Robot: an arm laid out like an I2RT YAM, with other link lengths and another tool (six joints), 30 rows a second.
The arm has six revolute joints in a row. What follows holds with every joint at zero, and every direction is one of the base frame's.
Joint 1 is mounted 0.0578 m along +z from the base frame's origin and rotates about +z.
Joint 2 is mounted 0.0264 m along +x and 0.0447 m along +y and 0.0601 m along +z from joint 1 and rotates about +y.
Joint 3 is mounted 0.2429 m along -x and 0.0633 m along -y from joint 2 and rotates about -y.
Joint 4 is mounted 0.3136 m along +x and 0.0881 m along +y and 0.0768 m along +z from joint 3 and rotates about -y.
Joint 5 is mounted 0.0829 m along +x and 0.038 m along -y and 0.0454 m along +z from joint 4 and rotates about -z.
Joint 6 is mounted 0.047 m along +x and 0.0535 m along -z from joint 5 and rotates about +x.
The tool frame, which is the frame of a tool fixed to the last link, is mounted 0.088 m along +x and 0.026 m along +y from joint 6; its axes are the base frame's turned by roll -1.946, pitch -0.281 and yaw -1.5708 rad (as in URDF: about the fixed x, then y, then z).
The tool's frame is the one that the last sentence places.
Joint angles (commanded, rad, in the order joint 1, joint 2, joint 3, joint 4, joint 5, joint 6), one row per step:
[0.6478 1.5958 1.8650 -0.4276 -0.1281 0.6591]
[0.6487 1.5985 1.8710 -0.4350 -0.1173 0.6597]
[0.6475 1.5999 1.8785 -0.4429 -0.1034 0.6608]
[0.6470 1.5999 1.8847 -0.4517 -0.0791 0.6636]
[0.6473 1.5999 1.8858 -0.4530 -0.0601 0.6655]
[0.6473 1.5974 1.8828 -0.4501 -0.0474 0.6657]
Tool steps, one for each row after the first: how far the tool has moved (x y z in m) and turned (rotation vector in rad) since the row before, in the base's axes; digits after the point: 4 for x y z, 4 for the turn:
[0.0009 -0.0005 0.0000 -0.0034 0.0026 -0.0099]
[0.0014 -0.0020 0.0013 -0.0021 0.0008 -0.0151]
[0.0019 -0.0030 0.0011 -0.0027 0.0015 -0.0249]
[0.0017 -0.0017 0.0002 -0.0012 -0.0005 -0.0188]
[0.0009 -0.0014 0.0003 -0.0001 -0.0031 -0.0126]

